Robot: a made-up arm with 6 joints.
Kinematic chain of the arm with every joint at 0, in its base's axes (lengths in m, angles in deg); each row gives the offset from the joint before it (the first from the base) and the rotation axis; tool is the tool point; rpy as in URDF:
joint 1: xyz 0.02 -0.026 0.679 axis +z
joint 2: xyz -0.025 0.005 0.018 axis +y
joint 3: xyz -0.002 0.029 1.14 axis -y
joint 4: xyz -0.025 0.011 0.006 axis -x
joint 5: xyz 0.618 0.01 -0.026 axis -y
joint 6: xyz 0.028 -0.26 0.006 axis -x
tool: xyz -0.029 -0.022 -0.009 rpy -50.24 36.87 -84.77
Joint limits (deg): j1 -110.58..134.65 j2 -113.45..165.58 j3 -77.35..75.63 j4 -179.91..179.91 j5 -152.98..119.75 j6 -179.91..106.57
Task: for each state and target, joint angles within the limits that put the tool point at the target. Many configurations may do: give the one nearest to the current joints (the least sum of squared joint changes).
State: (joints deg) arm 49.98 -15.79 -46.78 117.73 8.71 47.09
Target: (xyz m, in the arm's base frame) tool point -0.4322 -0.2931 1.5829
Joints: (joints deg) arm 51.35 -61.40 -50.84 123.50 9.28 47.83
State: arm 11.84 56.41 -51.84 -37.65 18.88 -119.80
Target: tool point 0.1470 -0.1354 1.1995
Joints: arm 1.44 20.34 -77.35 -39.15 18.12 -118.95
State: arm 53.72 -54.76 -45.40 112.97 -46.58 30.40
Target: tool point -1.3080 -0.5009 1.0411
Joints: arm 25.49 -102.72 -12.30 114.88 -46.40 29.90
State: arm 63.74 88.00 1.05 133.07 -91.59 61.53
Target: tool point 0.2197 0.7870 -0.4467
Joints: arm 61.72 117.06 -8.67 133.04 -91.58 62.05
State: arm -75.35 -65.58 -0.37 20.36 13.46 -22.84
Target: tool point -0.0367 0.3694 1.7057
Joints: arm -110.58 -49.67 -35.66 36.08 13.84 -25.32
